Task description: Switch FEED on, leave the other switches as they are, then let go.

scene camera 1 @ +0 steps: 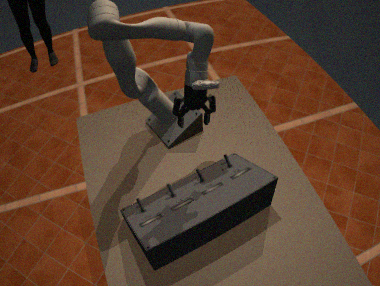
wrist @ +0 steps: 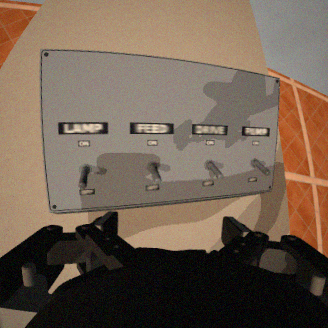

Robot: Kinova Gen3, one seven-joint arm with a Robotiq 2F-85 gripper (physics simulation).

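Places are measured from the arm's base along level axes (x right, y ahead, z up), in centimetres.
Where they show: gripper, fingertip midpoint: [scene camera 1: 193, 125] [wrist: 169, 225]; arm's base at its link origin: [scene camera 1: 169, 114].
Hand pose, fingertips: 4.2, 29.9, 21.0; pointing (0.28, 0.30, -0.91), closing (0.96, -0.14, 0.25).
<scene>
Each offset is from my fingertips to the centre of the thing, as dx, dy, dz. Level surfaces: height alone.
A grey switch box {+8.8, +17.4, -20.9} [scene camera 1: 212, 226] [wrist: 120, 82] lies on the table, with four levers in a row. In the wrist view the labels read LAMP, FEED, DRIVE and PUMP from left to right. The FEED lever {+3.0, +8.3, -16.0} [scene camera 1: 200, 175] [wrist: 156, 172] is second from left in the wrist view and leans towards its lower plate, away from ON. The LAMP lever {-9.0, +8.1, -16.0} [wrist: 84, 176], DRIVE lever {+15.0, +8.6, -16.0} [wrist: 214, 169] and PUMP lever {+27.0, +8.8, -16.0} [wrist: 260, 167] also lean towards their lower plates. My gripper [scene camera 1: 194, 121] [wrist: 169, 225] is open and empty, above and on the robot's side of the box, apart from all levers.
The tan table {dz -27.2} [scene camera 1: 117, 155] bears the box and the robot's base [scene camera 1: 172, 135], which stands behind the box in the scene view. Shadows fall across parts of the panel. Orange tiled floor [scene camera 1: 50, 150] surrounds the table. A person's legs [scene camera 1: 42, 30] show at the upper left.
</scene>
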